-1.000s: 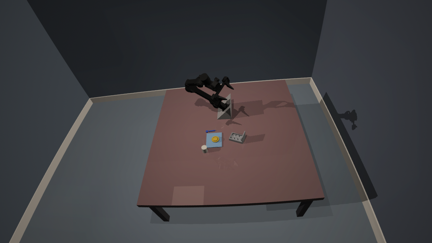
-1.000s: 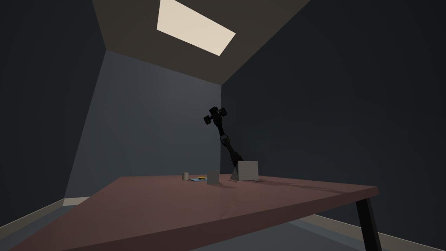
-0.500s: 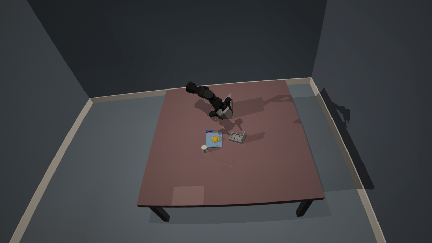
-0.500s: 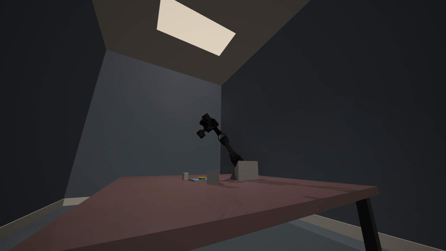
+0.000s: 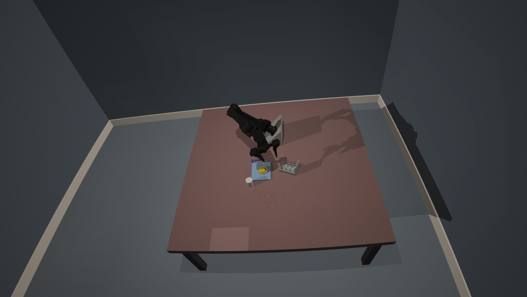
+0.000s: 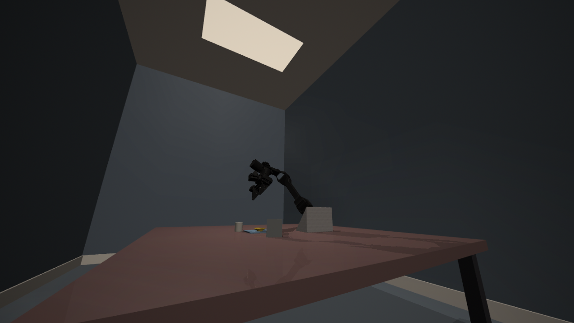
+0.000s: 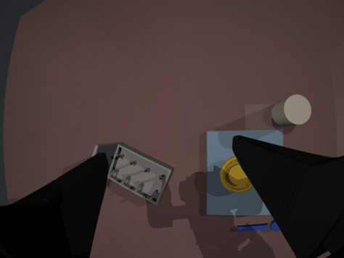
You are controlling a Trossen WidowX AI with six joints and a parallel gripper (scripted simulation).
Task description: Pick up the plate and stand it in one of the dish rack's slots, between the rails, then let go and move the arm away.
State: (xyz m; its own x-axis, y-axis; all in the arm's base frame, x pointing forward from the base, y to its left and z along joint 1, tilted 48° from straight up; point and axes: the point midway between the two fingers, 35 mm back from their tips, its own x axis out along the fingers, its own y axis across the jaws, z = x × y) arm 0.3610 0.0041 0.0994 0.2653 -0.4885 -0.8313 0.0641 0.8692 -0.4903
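Right now my gripper tip is 17 cm above the yellow plate, 7 cm past it and 6 cm to the left of it. Also, from my gripper tip: white cup: 16 cm to the right, 16 cm below, 2 cm ahead; blue mat: 19 cm below, 7 cm to the right, 7 cm behind; grey dish rack: 17 cm below, 12 cm to the left, 5 cm behind.
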